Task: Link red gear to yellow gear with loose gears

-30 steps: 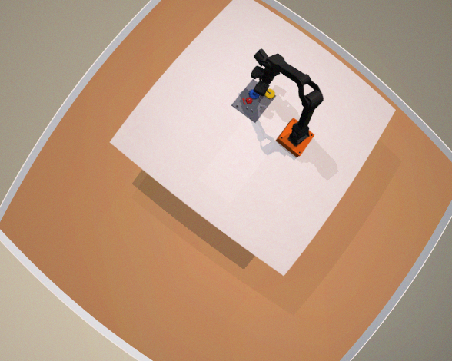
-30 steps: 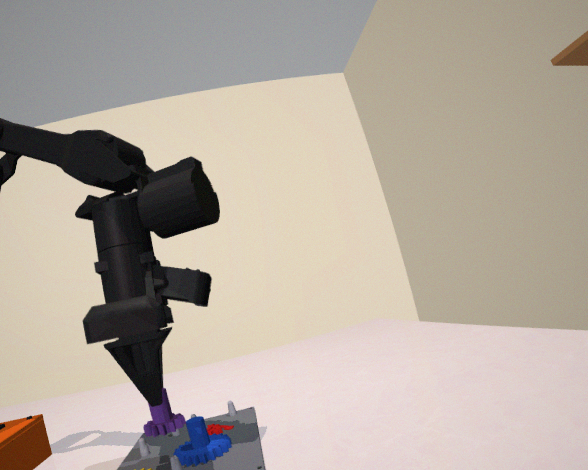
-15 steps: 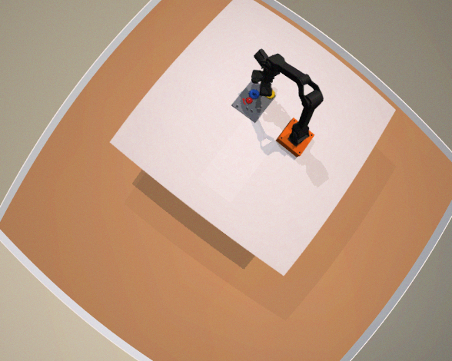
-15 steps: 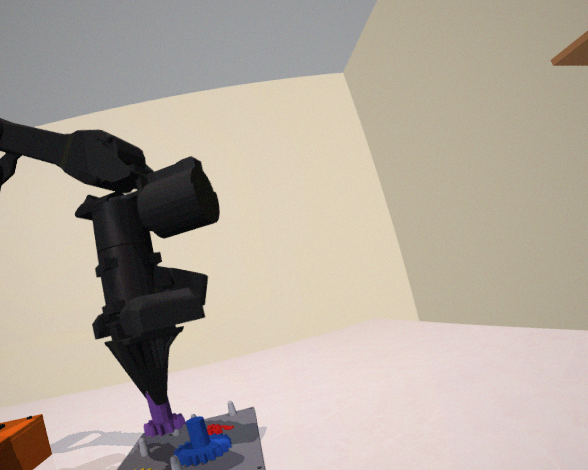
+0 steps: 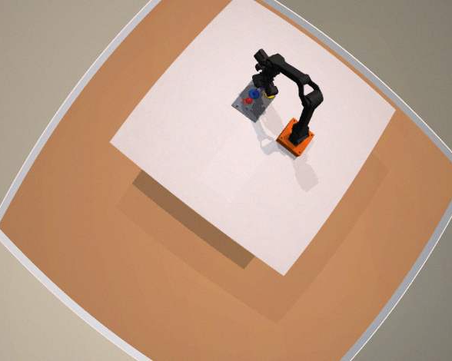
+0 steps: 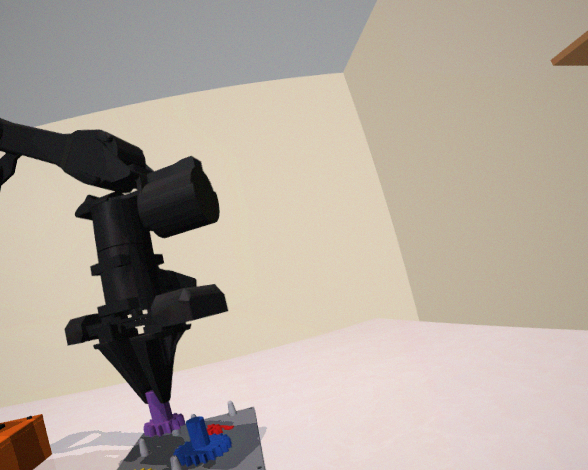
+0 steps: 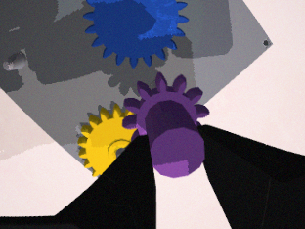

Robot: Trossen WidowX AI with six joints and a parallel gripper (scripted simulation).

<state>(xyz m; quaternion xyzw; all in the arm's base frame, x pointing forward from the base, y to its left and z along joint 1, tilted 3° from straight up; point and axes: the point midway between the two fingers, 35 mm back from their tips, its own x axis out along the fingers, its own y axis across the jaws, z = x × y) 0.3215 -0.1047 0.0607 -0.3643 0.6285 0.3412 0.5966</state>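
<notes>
My gripper tip is 6 cm above the blue gear, 5 cm to the right of it and 2 cm short of it. Also, from my gripper tip: red gear: 10 cm to the left, 7 cm below, 2 cm ahead; then purple gear: 1 cm below; then yellow gear: 7 cm below, 5 cm behind, 2 cm to the right.
</notes>
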